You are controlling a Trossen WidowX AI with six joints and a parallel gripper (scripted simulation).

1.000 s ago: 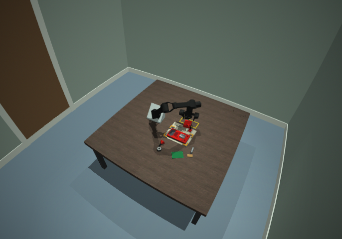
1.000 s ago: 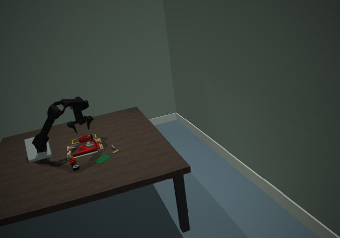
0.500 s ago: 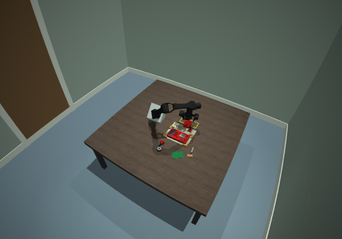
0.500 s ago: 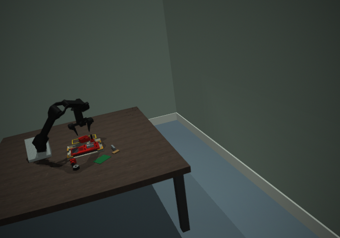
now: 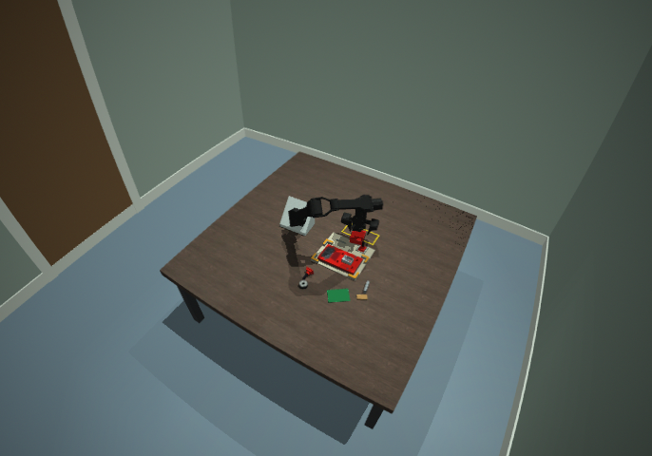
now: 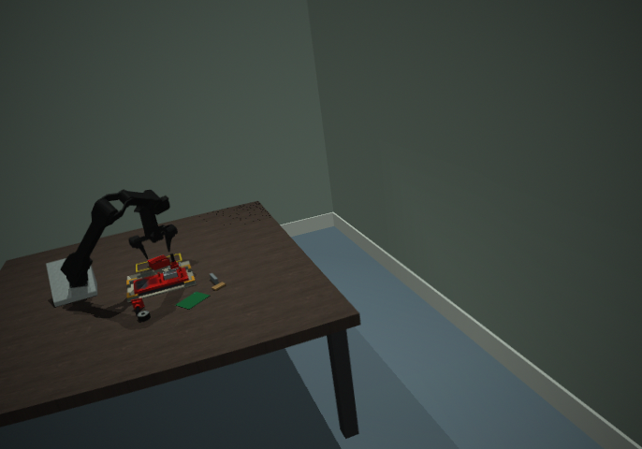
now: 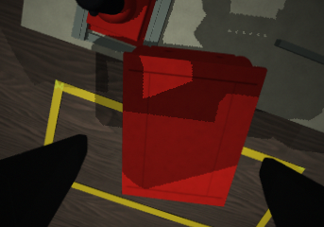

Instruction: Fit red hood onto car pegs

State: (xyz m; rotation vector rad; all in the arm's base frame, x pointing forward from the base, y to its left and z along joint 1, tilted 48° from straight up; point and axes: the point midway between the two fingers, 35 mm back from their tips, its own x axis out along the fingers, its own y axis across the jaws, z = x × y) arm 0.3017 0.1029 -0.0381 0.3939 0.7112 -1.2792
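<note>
The red hood lies 3 cm below my gripper tip. The rest, counted from my gripper tip: tan block 20 cm ahead, 32 cm to the right, 4 cm below; green plate 10 cm ahead, 37 cm to the right, 5 cm below; grey piece 19 cm ahead, 26 cm to the right, 4 cm below.
</note>
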